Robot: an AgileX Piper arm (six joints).
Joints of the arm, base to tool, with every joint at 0 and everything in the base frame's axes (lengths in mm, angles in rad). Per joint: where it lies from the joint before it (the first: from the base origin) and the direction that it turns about. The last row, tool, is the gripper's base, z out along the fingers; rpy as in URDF.
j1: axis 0 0 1 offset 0.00 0.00 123.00
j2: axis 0 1 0 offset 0.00 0.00 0.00
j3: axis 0 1 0 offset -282.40 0.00 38.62
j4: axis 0.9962 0 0.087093 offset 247.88 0.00 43.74
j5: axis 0 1 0 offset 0.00 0.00 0.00
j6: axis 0.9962 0 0.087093 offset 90.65 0.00 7.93
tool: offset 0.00 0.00 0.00 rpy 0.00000 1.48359 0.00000
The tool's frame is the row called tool.
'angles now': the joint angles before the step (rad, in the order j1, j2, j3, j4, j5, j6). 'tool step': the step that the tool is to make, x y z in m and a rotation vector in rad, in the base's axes. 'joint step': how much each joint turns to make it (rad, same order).
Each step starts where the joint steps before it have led.
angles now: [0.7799, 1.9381, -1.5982, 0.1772, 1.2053, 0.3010]
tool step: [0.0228, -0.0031, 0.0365, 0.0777, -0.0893, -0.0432]
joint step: [-0.0434, 0.0000, -0.1386, -0.0065, 0.0199, 0.0046]
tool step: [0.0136, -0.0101, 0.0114, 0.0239, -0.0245, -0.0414]
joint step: [-0.0406, 0.0000, -0.0421, 0.0013, 0.0077, 0.0021]
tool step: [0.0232, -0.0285, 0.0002, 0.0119, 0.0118, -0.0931]
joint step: [-0.0924, 0.0000, 0.0001, 0.0166, 0.0022, -0.0001]
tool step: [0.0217, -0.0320, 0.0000, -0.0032, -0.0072, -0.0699]
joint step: [-0.0936, 0.0000, 0.0000, 0.0000, 0.0000, -0.0250]
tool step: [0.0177, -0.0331, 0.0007, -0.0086, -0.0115, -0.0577]
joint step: [-0.0901, -0.0019, 0.0000, -0.0041, 0.0014, -0.0336]
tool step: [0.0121, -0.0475, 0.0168, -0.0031, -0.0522, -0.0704]
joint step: [-0.1177, -0.0406, -0.0014, -0.0076, 0.0026, -0.0491]
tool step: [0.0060, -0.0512, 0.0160, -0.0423, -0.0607, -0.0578]
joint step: [-0.1203, -0.0410, -0.0003, -0.0347, 0.0024, -0.0659]
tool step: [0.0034, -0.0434, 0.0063, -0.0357, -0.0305, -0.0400]
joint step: [-0.1069, -0.0168, 0.0006, -0.0145, -0.0004, -0.0722]
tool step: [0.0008, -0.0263, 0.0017, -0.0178, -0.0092, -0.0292]
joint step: [-0.0660, -0.0046, 0.0001, -0.0042, 0.0007, -0.0397]
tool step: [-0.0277, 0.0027, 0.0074, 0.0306, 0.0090, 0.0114]
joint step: [0.0000, -0.1012, 0.1112, 0.0346, 0.0002, -0.0112]
